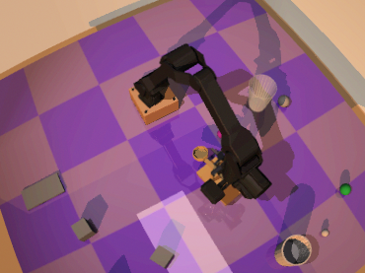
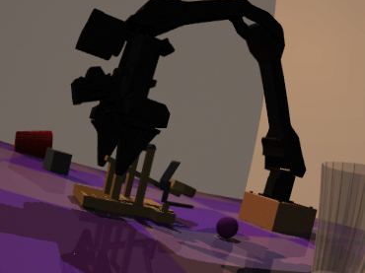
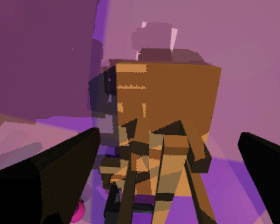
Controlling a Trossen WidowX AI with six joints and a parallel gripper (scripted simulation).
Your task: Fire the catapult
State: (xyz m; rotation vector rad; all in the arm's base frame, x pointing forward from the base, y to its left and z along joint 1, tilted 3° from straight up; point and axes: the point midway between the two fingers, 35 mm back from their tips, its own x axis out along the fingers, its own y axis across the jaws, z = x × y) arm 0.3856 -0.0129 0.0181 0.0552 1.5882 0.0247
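Right now the purple ball is 15 cm behind my gripper tip, 11 cm to the left of it and 4 cm below it. Round my gripper tip: white mug: 28 cm ahead, 3 cm below; pale ball: 33 cm ahead, 13 cm to the left, 4 cm below; catapult: 7 cm behind, 2 cm to the left.
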